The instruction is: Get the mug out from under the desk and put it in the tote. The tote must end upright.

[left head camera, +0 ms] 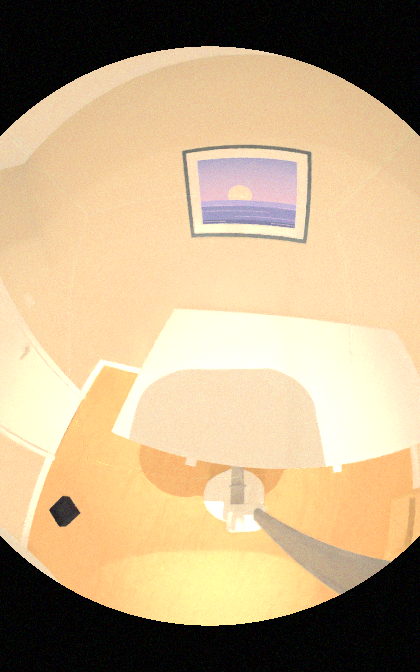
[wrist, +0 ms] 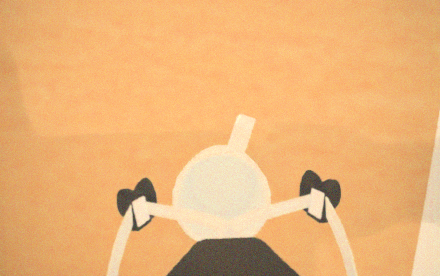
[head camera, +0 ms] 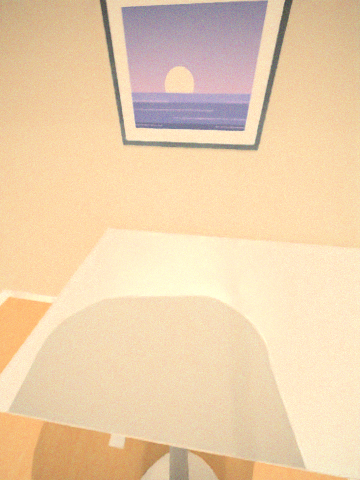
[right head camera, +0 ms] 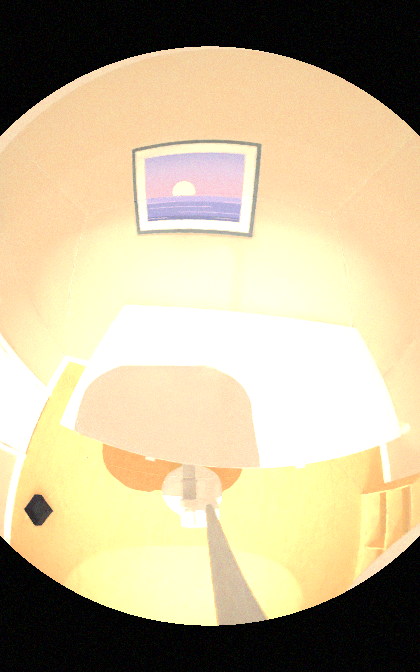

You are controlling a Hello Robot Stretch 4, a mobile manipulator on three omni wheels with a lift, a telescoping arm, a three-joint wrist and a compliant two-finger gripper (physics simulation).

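Places are measured from the robot's base along level axes (x ahead, y left, z up), in millimetres.
Where they show: gripper, fingertip midpoint: [wrist: 227, 190].
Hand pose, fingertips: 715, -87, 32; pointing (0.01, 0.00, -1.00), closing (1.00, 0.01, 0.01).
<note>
After its pixels a point has its place, as x, y, z.
The pale mug [wrist: 221, 182] @[709, -90, -19] stands upright on the wood floor in the wrist view, its opening towards the camera and its handle towards the top of the view. My gripper [wrist: 227, 190] @[715, -87, 32] is open, with one dark fingertip on each side of the mug and a gap on both sides. The white desk [head camera: 310, 310] @[465, -461, 922] [left head camera: 360, 390] @[372, -520, 923] [right head camera: 320, 395] @[334, -571, 922] hides the mug and gripper from the head views. A black box [left head camera: 64, 511] @[-593, 1487, -25] [right head camera: 38, 510] @[-597, 1489, -25], possibly the tote, is on the floor at the far left.
The round robot base [left head camera: 212, 492] @[24, 142, 187] [right head camera: 172, 487] @[24, 125, 187] is at the desk's front edge. A wooden shelf unit [right head camera: 395, 486] @[-496, -1551, 395] is at the far right. A pale surface [wrist: 430, 255] @[931, -175, -7] borders the floor at the right of the wrist view. A framed picture [head camera: 195, 110] @[939, -74, 1462] hangs above the desk.
</note>
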